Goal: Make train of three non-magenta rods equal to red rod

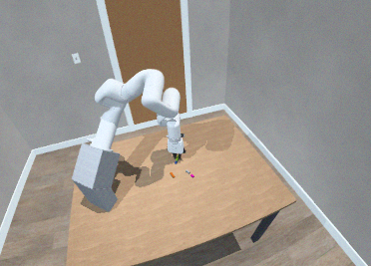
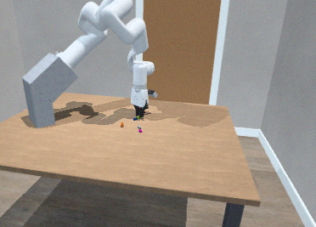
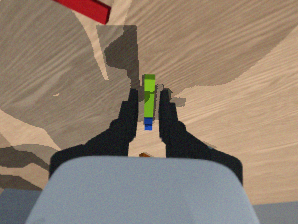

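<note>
Now: the lime rod 30 mm below my hand. From my hand the other things lie so: orange rod 140 mm to the right, 30 mm below, 20 mm behind; grey rod 120 mm to the right, 70 mm ahead, 30 mm below; red rod 100 mm to the left, 50 mm behind, 30 mm below.
</note>
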